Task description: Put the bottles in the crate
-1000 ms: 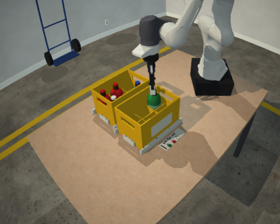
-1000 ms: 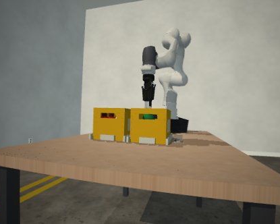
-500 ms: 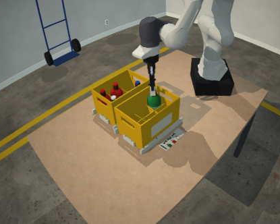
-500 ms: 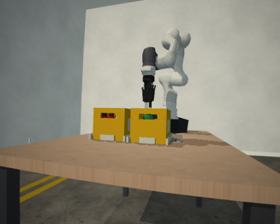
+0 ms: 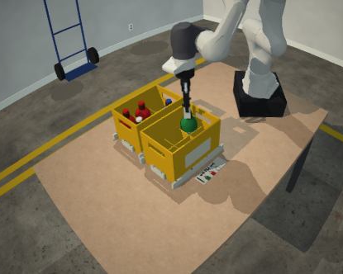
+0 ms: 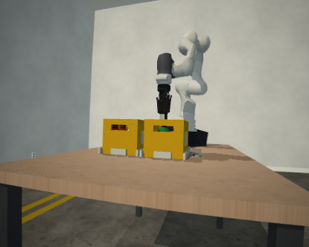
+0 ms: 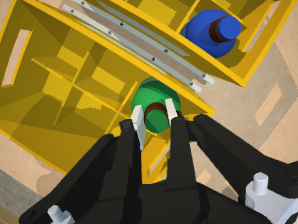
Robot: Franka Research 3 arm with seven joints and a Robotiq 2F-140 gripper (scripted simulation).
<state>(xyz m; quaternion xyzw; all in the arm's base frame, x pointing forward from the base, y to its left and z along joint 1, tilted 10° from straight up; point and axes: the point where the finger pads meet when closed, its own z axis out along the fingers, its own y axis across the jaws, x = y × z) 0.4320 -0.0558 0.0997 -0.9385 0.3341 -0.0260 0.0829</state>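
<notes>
Now: the green bottle 80 mm below my hand. The rest, counted from my hand: red-label bottle: 210 mm to the right, 100 mm below, 100 mm ahead; then white-capped bottle: 170 mm ahead, 110 mm to the right, 100 mm below; then blue-label bottle: 130 mm to the right, 100 mm below.
</notes>
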